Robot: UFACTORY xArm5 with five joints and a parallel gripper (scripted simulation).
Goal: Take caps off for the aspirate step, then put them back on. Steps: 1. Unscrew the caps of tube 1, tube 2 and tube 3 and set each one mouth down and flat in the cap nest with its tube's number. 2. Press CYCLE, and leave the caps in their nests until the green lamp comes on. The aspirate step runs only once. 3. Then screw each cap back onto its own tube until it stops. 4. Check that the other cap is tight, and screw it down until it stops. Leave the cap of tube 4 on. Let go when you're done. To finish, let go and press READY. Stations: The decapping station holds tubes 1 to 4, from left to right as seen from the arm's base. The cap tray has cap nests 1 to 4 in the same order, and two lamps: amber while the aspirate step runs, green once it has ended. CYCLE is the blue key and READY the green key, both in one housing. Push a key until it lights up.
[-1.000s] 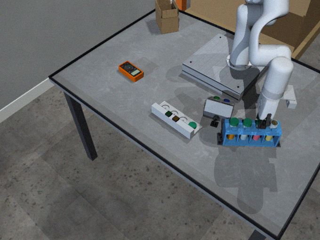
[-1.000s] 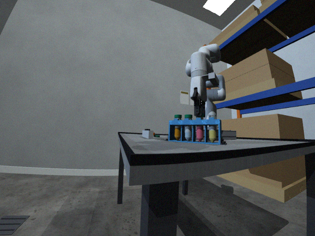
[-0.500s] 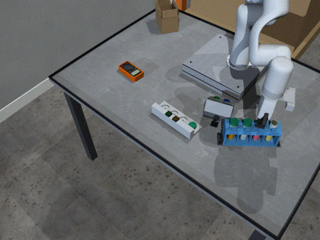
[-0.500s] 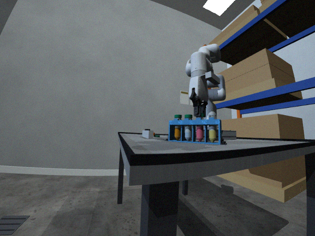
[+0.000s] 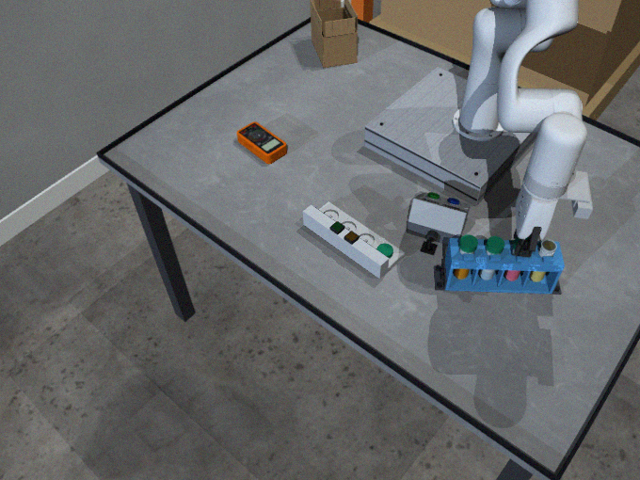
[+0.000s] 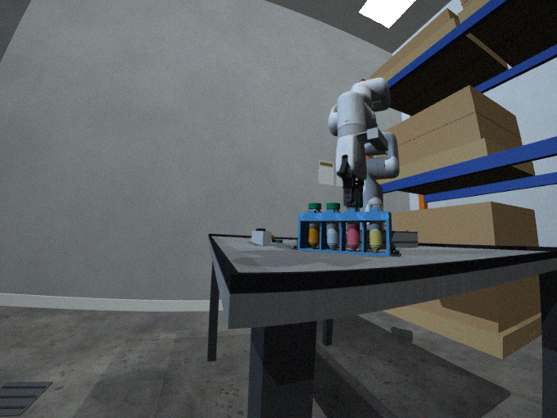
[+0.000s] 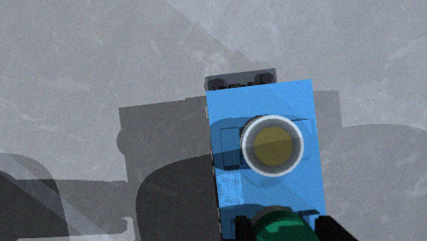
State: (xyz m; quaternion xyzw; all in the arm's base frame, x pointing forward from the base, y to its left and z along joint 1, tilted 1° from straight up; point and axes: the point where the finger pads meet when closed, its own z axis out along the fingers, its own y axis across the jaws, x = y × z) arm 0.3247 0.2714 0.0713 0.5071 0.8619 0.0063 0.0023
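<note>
The threaded neck is 40 mm to the right of my hand, 30 mm ahead of it and 20 mm below it. Also, from my hand: green key 230 mm to the right, 60 mm below, 50 mm behind; blue key 180 mm to the right, 60 mm below, 60 mm behind; key housing 210 mm to the right, 80 mm below, 40 mm behind.
</note>
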